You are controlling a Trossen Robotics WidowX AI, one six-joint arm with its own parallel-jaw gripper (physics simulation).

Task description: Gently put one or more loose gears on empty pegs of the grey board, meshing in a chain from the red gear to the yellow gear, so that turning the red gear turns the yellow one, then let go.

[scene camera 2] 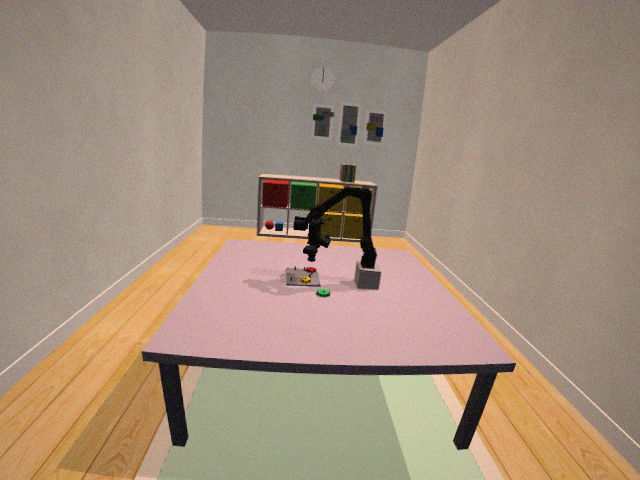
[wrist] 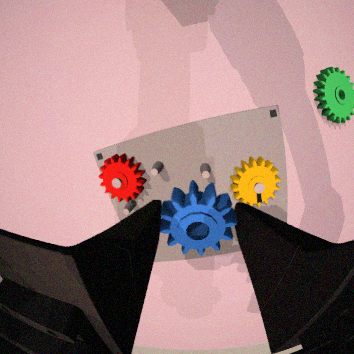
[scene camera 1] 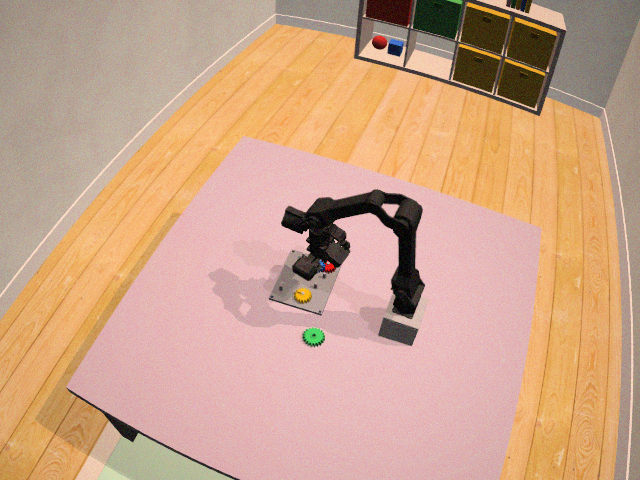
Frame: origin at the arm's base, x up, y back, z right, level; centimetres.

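Seen in the pictures: gripper, between the fingertips: [scene camera 2: 312, 259] [wrist: 198, 208] [scene camera 1: 320, 267]; arm's base, origin of its link: [scene camera 2: 367, 265] [scene camera 1: 405, 306].
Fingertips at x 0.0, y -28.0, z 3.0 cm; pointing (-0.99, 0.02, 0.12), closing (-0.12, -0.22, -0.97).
Offsets run from my fingertips to a thing's top centre. Level surfaces: height alone.
My gripper [wrist: 198, 208] [scene camera 2: 310, 258] is shut on the blue gear @(dx +1.2, dy -0.6, dz +0.1 cm) [wrist: 196, 225] [scene camera 1: 322, 266] and holds it above the grey board @(dx -7.5, dy -4.5, dz +0.8 cm) [scene camera 1: 289, 295] [scene camera 2: 295, 282] [wrist: 240, 127]. The red gear @(dx -8.1, dy -0.4, dz +8.6 cm) [scene camera 1: 329, 267] [scene camera 2: 310, 269] [wrist: 121, 178] is on a peg at one end of the board. The yellow gear @(dx -8.0, dy -2.8, dz -5.6 cm) [scene camera 1: 302, 295] [scene camera 2: 305, 280] [wrist: 255, 180] is on a peg towards the other end. Between them, bare pegs show in the wrist view, one @(dx -7.7, dy +0.2, dz +4.4 cm) [wrist: 157, 169] near the red gear and another @(dx -7.7, dy -0.8, dz -0.4 cm) [wrist: 205, 172] nearer the yellow. The green gear @(dx -8.9, dy +6.0, dz -17.4 cm) [scene camera 1: 313, 336] [scene camera 2: 323, 292] [wrist: 336, 95] lies flat on the table, off the board.
The arm's grey base block [scene camera 1: 398, 327] [scene camera 2: 367, 276] stands on the pink table @(dx -10.6 cm) [scene camera 1: 413, 392] [scene camera 2: 330, 330], right of the board in the scene views. A small bare peg @(dx -7.7, dy -10.1, dz -5.9 cm) [scene camera 1: 280, 288] stands near the board's left edge. The shelf unit is far behind the table.
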